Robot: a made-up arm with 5 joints.
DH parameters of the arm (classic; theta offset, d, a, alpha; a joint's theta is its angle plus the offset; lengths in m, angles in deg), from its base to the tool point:
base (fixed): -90 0.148 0 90
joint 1: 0 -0.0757 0.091 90
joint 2: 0 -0.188 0.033 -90
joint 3: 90 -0.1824 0.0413 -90
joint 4: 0 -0.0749 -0.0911 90
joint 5: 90 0.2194 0.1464 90
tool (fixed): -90 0.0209 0 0
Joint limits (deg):
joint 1: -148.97..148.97
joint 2: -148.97..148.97
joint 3: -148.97..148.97
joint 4: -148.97..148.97
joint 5: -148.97..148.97
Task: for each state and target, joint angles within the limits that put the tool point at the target. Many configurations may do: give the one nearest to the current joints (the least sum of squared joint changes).
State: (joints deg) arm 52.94 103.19 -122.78 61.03 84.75
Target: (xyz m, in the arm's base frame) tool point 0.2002 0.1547 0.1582
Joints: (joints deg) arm 89.91 112.20 -132.39 27.95 109.44
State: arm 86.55 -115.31 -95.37 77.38 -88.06
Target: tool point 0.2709 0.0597 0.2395
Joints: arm 83.81 -89.80 -103.16 24.84 -83.37
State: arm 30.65 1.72 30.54 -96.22 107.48
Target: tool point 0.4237 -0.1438 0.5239
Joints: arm 56.27 9.83 36.48 -84.11 110.16
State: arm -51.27 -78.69 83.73 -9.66 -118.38
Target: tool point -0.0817 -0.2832 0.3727
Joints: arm -40.75 -87.88 91.29 36.03 -122.59
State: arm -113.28 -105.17 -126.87 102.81 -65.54
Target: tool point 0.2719 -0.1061 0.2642
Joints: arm -125.57 -99.86 -126.27 85.53 -58.67
